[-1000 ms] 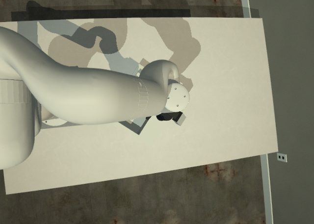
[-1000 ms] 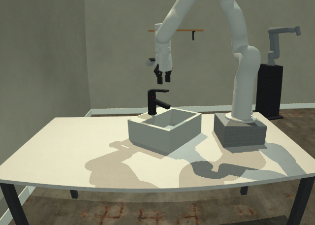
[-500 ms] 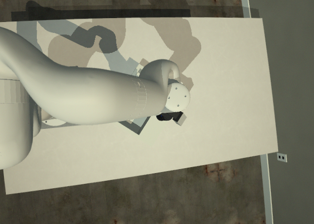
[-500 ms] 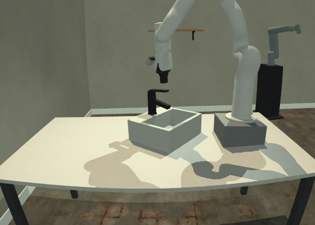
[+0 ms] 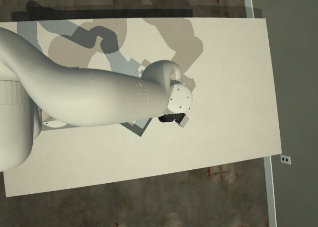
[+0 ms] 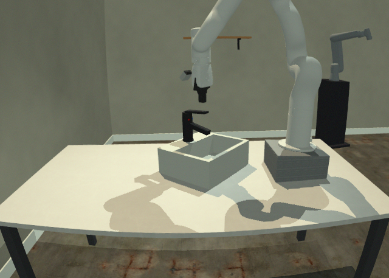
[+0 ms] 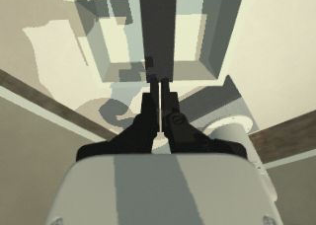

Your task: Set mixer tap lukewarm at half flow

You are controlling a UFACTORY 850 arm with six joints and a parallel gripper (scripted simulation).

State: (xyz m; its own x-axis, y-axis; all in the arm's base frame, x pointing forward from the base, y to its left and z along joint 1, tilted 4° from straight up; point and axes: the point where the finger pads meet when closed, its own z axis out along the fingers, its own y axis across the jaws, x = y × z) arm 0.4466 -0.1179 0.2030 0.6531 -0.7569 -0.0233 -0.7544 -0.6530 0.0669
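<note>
The lever lies 70 mm below my hand, 30 mm to the right of it and 20 mm ahead of it. The rest, counted from my hand: grey sink basin: 300 mm below, 20 mm to the left, 20 mm behind; black mixer tap: 110 mm below, 50 mm to the right, 40 mm ahead.
</note>
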